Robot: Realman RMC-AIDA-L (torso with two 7-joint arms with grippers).
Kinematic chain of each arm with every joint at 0, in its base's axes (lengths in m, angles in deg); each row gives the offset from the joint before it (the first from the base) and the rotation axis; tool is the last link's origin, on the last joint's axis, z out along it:
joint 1: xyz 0 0 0.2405 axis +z
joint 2: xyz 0 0 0 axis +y
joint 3: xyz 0 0 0.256 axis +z
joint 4: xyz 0 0 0 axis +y
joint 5: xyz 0 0 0.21 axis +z
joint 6: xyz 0 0 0 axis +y
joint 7: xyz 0 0 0.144 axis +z
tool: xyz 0 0 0
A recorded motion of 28 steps. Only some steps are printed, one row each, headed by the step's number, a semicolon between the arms.
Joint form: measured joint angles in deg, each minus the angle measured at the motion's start. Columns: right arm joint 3, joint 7, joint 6, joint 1, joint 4, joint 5, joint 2; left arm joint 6, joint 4, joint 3, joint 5, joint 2, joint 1, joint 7.
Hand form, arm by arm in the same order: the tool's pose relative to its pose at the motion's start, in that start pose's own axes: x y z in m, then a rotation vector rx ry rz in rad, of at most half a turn. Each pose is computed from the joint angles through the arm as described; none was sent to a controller.
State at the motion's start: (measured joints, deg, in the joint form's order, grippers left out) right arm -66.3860 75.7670 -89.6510 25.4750 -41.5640 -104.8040 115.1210; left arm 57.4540 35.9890 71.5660 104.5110 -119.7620 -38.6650 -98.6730
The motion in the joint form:
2: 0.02 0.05 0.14 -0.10 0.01 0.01 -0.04; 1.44 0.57 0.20 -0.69 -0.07 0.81 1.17
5: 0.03 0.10 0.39 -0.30 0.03 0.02 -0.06; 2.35 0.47 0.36 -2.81 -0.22 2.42 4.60
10: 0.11 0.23 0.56 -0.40 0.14 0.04 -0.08; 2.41 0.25 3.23 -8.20 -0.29 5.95 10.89
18: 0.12 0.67 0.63 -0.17 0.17 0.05 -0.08; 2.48 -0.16 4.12 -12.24 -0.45 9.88 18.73
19: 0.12 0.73 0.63 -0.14 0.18 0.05 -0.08; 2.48 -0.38 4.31 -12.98 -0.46 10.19 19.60
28: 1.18 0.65 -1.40 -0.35 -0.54 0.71 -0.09; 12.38 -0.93 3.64 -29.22 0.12 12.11 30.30
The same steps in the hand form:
2: 0.0007 -0.0002 -0.0005 0.0036 0.0008 0.0026; -0.0024 0.0039 -0.0017 -0.0227 0.0066 0.0108
5: 0.0021 -0.0002 -0.0011 0.0093 0.0019 0.0071; -0.0105 0.0070 -0.0045 -0.0360 0.0284 0.0249
10: 0.0030 -0.0003 -0.0015 0.0137 0.0017 0.0130; -0.0288 0.0140 -0.0080 -0.0463 0.0618 0.0518
18: 0.0018 -0.0012 -0.0011 0.0136 0.0016 0.0174; -0.0506 0.0169 -0.0158 -0.0274 0.0959 0.0902
19: 0.0017 -0.0013 -0.0010 0.0134 0.0015 0.0182; -0.0524 0.0175 -0.0162 -0.0263 0.1018 0.0920
28: -0.0032 0.0008 -0.0047 0.0012 -0.0277 0.0109; -0.0283 0.0295 -0.0361 -0.0978 0.3827 0.1218

